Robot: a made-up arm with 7 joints. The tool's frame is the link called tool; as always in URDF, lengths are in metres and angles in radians. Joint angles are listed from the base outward.
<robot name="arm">
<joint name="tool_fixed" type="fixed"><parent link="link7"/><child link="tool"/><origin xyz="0 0 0" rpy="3.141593 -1.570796 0"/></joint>
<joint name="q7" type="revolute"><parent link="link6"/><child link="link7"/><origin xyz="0.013 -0.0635 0.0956"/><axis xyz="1 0 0"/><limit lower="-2.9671" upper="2.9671"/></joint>
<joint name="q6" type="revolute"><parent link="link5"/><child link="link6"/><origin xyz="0 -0.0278 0.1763"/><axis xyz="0 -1 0"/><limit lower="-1.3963" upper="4.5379"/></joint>
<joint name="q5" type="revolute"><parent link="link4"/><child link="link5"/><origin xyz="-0.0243 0.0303 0.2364"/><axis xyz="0 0 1"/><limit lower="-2.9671" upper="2.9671"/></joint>
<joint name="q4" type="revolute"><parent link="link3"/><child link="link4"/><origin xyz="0.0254 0.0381 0.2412"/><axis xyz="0 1 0"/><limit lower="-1.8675" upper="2.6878"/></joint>
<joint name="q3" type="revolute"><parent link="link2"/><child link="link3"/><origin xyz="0 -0.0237 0.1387"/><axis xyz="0 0 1"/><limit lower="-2.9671" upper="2.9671"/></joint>
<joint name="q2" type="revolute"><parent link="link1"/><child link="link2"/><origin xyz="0 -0.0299 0.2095"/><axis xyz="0 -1 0"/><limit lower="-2.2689" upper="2.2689"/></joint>
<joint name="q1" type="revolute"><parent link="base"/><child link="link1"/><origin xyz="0 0 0.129"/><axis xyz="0 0 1"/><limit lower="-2.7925" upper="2.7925"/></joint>
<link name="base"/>
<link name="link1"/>
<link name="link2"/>
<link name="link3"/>
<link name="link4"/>
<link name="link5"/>
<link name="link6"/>
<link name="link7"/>
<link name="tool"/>
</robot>
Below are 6 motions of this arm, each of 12 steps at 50 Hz.
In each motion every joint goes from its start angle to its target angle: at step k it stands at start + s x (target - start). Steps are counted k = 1, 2, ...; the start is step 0. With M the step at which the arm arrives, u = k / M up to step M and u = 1 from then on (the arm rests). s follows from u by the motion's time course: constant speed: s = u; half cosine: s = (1 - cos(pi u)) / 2; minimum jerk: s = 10 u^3 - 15 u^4 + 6 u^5.
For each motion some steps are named. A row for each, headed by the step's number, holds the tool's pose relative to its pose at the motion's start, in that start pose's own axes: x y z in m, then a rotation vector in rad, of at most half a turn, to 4 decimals.
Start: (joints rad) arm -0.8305 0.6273 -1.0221 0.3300 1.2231 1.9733 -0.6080
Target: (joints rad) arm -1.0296 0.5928 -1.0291 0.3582 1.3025 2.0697 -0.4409
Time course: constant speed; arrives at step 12
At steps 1, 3, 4, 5, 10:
1: 0.0024 -0.0049 -0.0012 0.0028 0.0105 0.0076
3: 0.0070 -0.0146 -0.0038 0.0087 0.0316 0.0228
4: 0.0092 -0.0193 -0.0052 0.0119 0.0421 0.0304
5: 0.0114 -0.0241 -0.0066 0.0152 0.0525 0.0380
10: 0.0211 -0.0472 -0.0144 0.0340 0.1046 0.0765

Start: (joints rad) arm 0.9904 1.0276 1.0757 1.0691 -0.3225 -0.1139 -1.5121
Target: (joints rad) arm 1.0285 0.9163 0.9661 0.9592 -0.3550 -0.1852 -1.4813
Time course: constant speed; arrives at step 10
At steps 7, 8, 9, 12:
7: -0.0835 0.0022 0.0091 0.0290 0.0254 0.1256
8: -0.0952 0.0021 0.0111 0.0339 0.0286 0.1434
9: -0.1068 0.0018 0.0132 0.0391 0.0318 0.1611
12: -0.1183 0.0015 0.0155 0.0443 0.0349 0.1788

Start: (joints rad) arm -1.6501 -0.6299 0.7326 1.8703 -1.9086 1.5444 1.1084
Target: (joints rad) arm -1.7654 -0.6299 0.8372 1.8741 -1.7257 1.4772 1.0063
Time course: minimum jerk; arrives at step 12
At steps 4, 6, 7, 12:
4: 0.0028 0.0089 -0.0043 -0.0143 0.0022 0.0266
6: 0.0062 0.0214 -0.0105 -0.0334 0.0042 0.0632
7: 0.0078 0.0280 -0.0140 -0.0430 0.0047 0.0825
12: 0.0108 0.0430 -0.0219 -0.0637 0.0047 0.1258

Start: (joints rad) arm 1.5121 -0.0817 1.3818 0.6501 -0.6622 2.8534 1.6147
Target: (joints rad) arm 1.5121 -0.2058 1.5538 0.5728 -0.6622 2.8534 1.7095
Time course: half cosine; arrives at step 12
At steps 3, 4, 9, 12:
3: 0.0087 0.0005 -0.0040 0.0085 0.0305 0.0185
4: 0.0150 0.0008 -0.0069 0.0148 0.0521 0.0312
9: 0.0532 0.0014 -0.0263 0.0569 0.1786 0.0997
12: 0.0628 0.0013 -0.0316 0.0685 0.2095 0.1147

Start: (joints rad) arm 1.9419 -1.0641 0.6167 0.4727 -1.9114 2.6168 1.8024
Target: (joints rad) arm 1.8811 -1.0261 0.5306 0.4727 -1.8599 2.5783 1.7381
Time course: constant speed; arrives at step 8
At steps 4, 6, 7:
4: 0.0117 0.0040 -0.0167 -0.0641 0.0047 -0.0575
6: 0.0175 0.0058 -0.0252 -0.0963 0.0065 -0.0864
7: 0.0205 0.0067 -0.0295 -0.1125 0.0072 -0.1009

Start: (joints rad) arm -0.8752 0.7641 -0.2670 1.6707 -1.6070 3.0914 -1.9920
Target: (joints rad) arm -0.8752 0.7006 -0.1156 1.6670 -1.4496 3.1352 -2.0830
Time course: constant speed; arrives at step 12
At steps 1, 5, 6, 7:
1: 0.0016 -0.0005 0.0037 -0.0105 -0.0160 -0.0026
5: 0.0085 -0.0021 0.0181 -0.0506 -0.0815 -0.0117
6: 0.0102 -0.0025 0.0217 -0.0601 -0.0981 -0.0136
7: 0.0120 -0.0028 0.0252 -0.0694 -0.1149 -0.0154

